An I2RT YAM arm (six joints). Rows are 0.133 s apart.
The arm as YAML. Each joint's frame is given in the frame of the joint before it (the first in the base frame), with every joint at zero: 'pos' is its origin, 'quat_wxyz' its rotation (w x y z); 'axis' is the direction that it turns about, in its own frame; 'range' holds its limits. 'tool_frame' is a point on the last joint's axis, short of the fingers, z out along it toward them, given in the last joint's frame.
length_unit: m
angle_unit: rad
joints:
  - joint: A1
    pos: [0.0, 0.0, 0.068]
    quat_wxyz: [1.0, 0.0, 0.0, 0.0]
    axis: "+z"
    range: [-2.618, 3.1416]
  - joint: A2
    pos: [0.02, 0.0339, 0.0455]
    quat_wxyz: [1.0, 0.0, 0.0, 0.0]
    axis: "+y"
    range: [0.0, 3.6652]
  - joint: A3
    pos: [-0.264, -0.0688, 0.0]
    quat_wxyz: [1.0, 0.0, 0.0, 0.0]
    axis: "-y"
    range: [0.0, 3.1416]
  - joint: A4
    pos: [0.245, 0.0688, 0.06]
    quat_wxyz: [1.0, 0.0, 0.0, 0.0]
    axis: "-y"
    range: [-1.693, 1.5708]
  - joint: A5
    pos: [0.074, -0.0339, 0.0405]
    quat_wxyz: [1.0, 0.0, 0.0, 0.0]
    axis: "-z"
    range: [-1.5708, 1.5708]
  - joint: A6
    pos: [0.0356, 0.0, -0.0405]
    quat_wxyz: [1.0, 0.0, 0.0, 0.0]
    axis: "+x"
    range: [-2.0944, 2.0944]
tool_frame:
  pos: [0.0, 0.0, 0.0]
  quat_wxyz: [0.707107, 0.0, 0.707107, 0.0]
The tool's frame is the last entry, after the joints.
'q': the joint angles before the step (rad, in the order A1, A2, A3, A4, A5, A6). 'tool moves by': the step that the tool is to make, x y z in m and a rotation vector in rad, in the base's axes. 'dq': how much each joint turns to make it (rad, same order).
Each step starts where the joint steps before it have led.
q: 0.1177, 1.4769, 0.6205, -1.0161, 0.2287, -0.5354
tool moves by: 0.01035, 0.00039, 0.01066, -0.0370, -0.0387, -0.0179
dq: 0.0019, 0.0000, 0.0534, -0.0270, 0.0340, 0.0317
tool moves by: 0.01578, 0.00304, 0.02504, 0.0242, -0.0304, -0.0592
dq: -0.0004, -0.0012, 0.1163, -0.0973, -0.0351, 0.0530
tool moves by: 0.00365, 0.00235, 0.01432, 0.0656, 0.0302, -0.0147
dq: -0.0026, 0.0001, 0.0615, -0.0824, -0.0695, -0.0065
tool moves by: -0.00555, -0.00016, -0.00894, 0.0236, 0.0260, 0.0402
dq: -0.0001, 0.0007, -0.0397, 0.0244, -0.0141, -0.0466
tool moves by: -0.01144, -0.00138, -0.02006, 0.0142, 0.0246, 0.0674
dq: 0.0004, 0.0008, -0.0904, 0.0785, 0.0035, -0.0697
